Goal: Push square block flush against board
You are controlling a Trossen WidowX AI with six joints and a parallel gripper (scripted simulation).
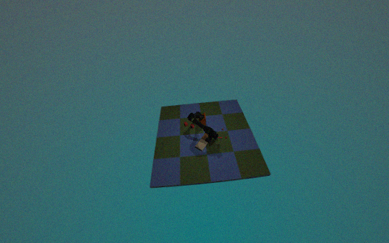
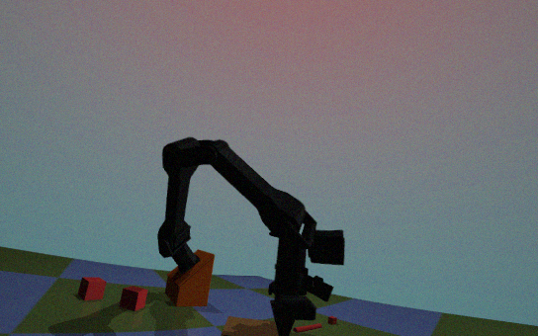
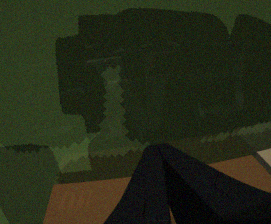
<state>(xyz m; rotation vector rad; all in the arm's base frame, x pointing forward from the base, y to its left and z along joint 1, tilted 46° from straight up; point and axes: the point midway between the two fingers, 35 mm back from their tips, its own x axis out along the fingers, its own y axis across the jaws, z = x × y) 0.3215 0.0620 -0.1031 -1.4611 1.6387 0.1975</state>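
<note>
Right now my gripper tip is 50 mm to the left of the brown flat block, 30 mm past it and 10 mm below it. Round my gripper tip: tan flat block: 120 mm to the right, 80 mm ahead, 10 mm above; thin red bar: 110 mm to the left, 40 mm behind, 10 mm below.
</note>
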